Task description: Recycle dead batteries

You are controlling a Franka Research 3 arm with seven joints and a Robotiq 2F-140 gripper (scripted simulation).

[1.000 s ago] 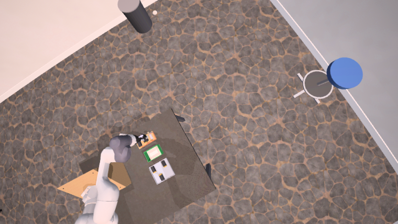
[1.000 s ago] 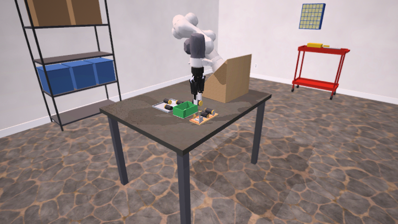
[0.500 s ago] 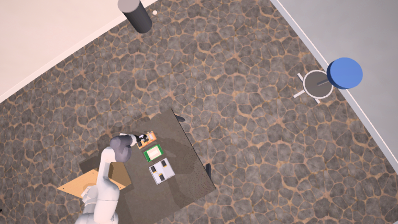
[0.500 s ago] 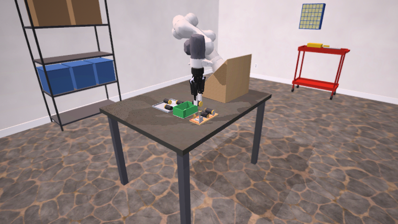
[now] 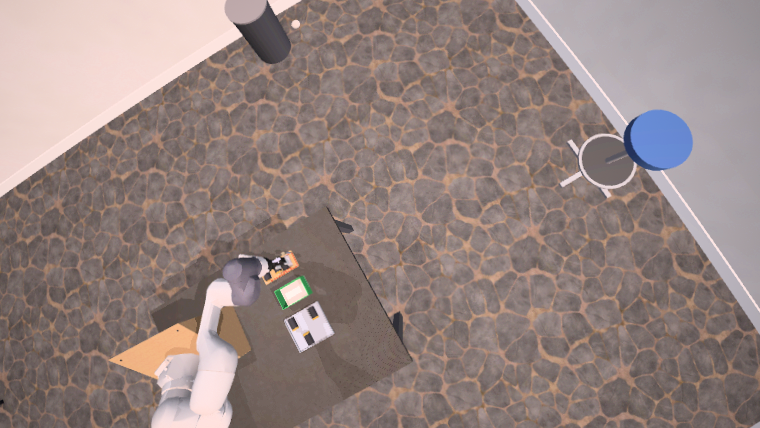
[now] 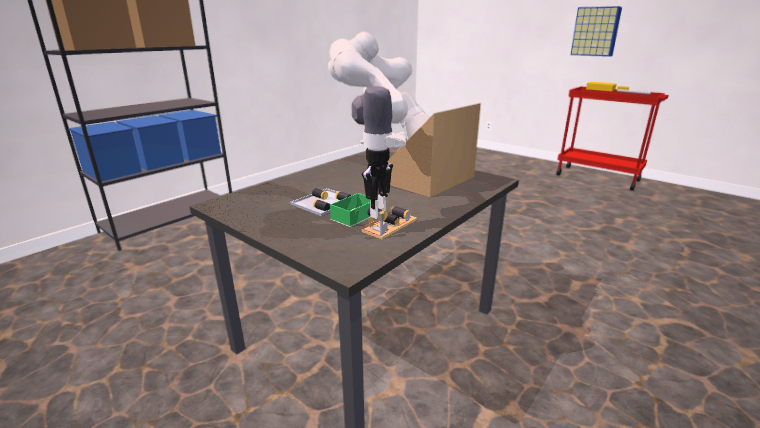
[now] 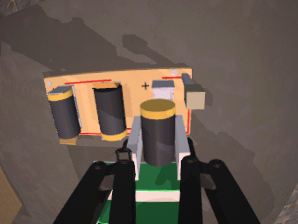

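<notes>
The bulb is 4 cm ahead of my hand, 4 cm to the left of it and 1 cm below it. Also, from my hand: white tray 9 cm behind, 33 cm to the right, 9 cm below; green recycling box 5 cm behind, 14 cm to the right, 8 cm below.
</notes>
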